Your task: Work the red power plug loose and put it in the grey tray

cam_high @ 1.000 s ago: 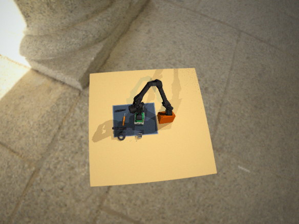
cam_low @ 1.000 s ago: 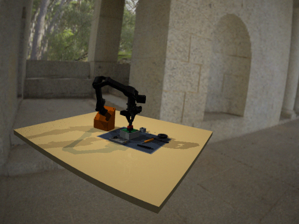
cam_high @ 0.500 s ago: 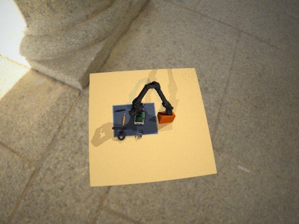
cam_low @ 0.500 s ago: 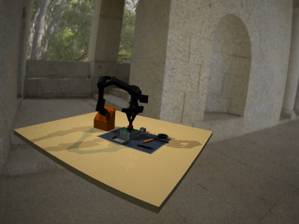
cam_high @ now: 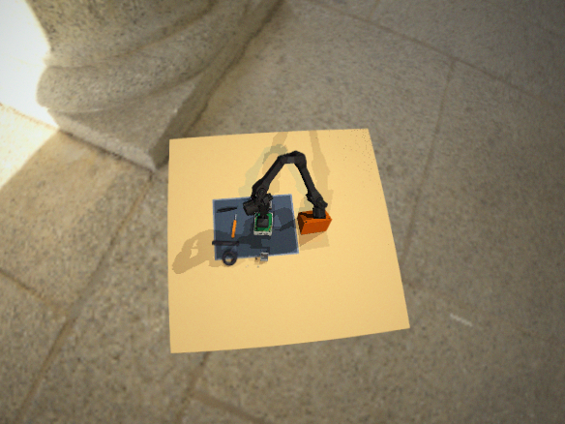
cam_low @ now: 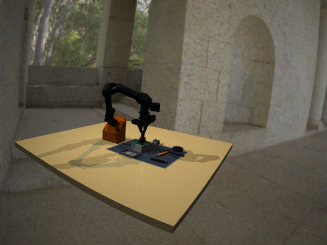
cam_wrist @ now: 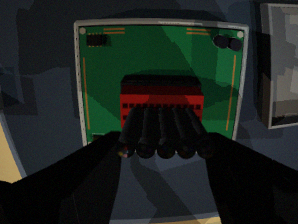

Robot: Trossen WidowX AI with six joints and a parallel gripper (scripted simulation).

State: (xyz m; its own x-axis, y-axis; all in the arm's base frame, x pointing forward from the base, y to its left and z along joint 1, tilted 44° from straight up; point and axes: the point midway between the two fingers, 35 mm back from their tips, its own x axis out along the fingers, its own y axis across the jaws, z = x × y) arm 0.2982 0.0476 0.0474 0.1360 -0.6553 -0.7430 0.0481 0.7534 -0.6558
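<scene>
Right now the red power plug is 40 mm below my gripper tip. Round my gripper tip: blue mat: 50 mm ahead, 10 mm to the left, 130 mm below; then black bar: 210 mm ahead, 110 mm to the left, 120 mm below.
</scene>
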